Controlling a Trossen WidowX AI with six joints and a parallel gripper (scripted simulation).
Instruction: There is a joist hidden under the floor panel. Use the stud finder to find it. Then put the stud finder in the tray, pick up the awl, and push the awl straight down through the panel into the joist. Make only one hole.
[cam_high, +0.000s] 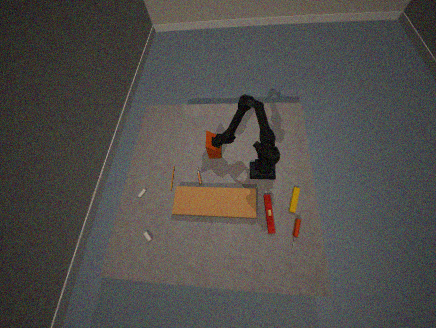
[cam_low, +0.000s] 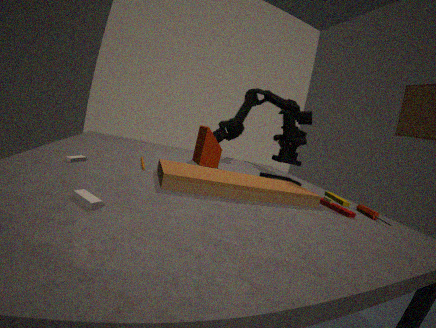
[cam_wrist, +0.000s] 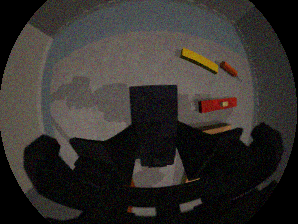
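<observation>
My gripper tip is now 10 mm to the left of the black tray and 110 mm above it. Round my gripper tip: dark stud finder (20 mm to the right, 20 mm above); red bar (280 mm ahead, 10 mm to the left, 110 mm below); yellow bar (200 mm ahead, 170 mm to the left, 120 mm below).
</observation>
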